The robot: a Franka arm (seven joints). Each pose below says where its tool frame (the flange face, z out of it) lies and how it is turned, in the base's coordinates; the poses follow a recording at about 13 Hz.
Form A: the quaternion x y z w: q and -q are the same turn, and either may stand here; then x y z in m.
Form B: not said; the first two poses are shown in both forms.
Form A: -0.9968, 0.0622, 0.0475, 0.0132, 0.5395, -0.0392, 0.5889
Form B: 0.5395, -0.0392, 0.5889, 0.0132, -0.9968, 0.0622, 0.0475
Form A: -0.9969, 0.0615, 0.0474, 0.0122, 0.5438, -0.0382, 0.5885
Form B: 0.5438, -0.0382, 0.5885, 0.0122, -0.9969, 0.0615, 0.0474
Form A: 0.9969, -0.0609, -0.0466, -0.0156, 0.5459, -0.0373, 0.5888
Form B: 0.5459, -0.0373, 0.5888, 0.0156, -0.9969, 0.0609, 0.0466
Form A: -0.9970, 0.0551, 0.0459, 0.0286, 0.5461, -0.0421, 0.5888
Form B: 0.5461, -0.0421, 0.5888, 0.0286, -0.9970, 0.0551, 0.0459
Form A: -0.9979, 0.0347, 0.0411, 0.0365, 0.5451, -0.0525, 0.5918
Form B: 0.5451, -0.0525, 0.5918, 0.0365, -0.9979, 0.0347, 0.0411
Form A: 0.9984, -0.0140, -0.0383, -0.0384, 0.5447, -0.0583, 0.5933
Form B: 0.5447, -0.0583, 0.5933, 0.0384, -0.9984, 0.0140, 0.0383
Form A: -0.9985, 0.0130, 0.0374, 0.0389, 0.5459, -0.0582, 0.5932
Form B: 0.5459, -0.0582, 0.5932, 0.0389, -0.9985, 0.0130, 0.0374
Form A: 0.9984, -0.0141, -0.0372, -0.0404, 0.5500, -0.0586, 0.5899
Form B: 0.5500, -0.0586, 0.5899, 0.0404, -0.9984, 0.0141, 0.0372
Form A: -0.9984, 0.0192, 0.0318, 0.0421, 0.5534, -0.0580, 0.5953
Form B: 0.5534, -0.0580, 0.5953, 0.0421, -0.9984, 0.0192, 0.0318
